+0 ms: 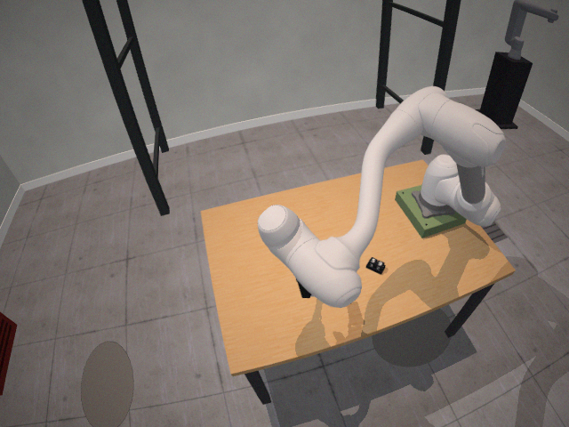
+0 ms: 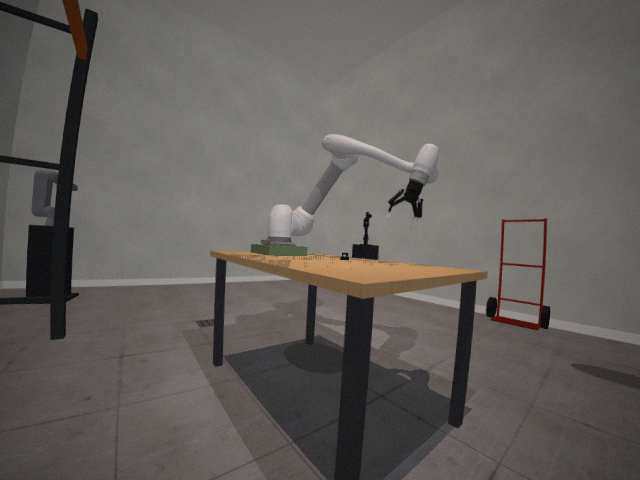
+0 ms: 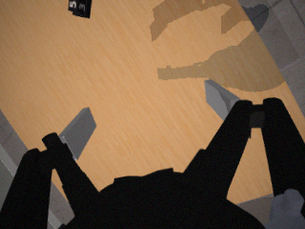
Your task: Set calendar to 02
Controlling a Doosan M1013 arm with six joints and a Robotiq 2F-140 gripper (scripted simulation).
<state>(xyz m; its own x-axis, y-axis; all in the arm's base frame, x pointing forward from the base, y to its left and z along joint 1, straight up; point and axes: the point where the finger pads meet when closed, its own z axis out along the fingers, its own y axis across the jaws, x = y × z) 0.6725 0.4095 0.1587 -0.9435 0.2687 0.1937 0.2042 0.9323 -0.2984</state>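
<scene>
The black number cube lies 280 mm behind my hand, 200 mm below it and 140 mm to the right of it.
</scene>
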